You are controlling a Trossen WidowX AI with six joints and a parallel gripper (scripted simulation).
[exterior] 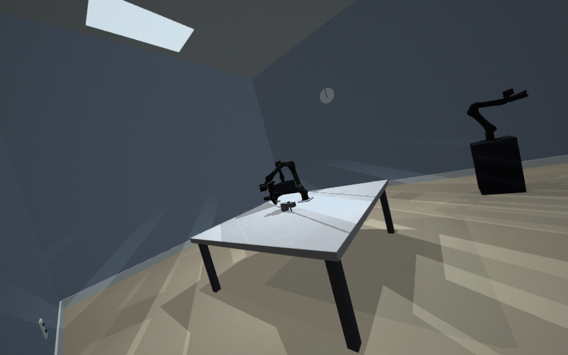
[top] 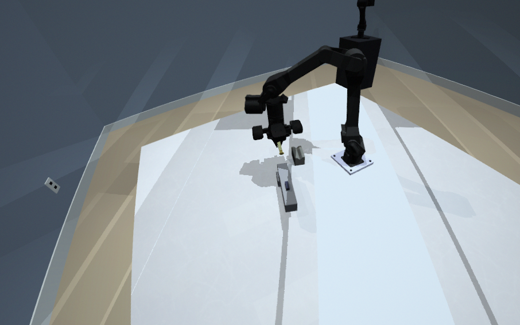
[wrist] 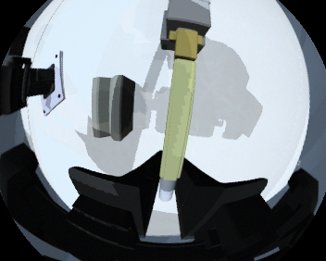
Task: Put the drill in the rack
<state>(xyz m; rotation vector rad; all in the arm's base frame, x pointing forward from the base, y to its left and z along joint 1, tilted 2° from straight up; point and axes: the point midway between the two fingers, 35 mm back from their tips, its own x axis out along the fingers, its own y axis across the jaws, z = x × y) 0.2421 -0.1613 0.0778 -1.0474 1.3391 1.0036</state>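
Right now the drill is 40 mm to the left of my gripper tip, 40 mm above it and 10 mm ahead of it. From my gripper tip the other things lie so: grey rack 60 mm to the left, 60 mm behind, 30 mm below; dark piece 230 mm to the left, 60 mm ahead, 10 mm above.
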